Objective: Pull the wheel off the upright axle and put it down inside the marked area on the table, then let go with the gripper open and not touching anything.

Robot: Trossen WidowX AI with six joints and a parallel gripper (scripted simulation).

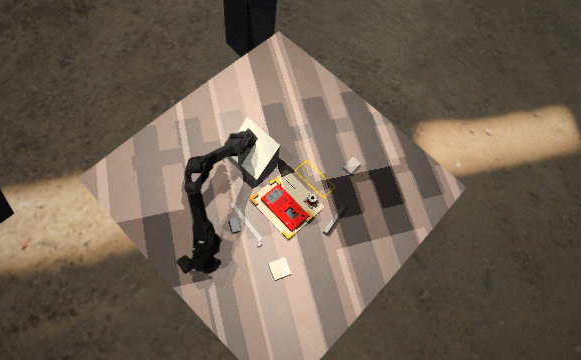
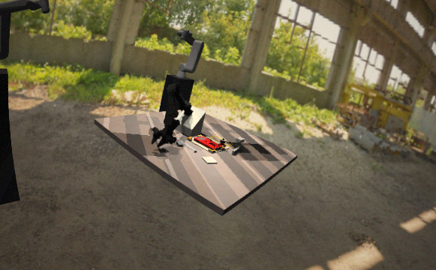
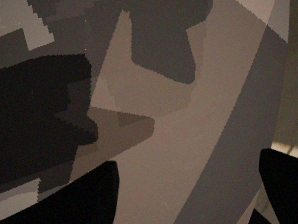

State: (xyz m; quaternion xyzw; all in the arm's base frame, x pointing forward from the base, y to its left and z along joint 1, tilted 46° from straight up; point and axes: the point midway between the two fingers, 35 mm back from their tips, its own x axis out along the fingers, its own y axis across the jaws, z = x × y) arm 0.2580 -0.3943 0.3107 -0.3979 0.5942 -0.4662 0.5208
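The cream tile is 270 mm to the left of my gripper tip, 260 mm ahead of it and 30 mm below it. From my gripper tip the other things lie so: pale bar: 300 mm to the left, 30 mm below.
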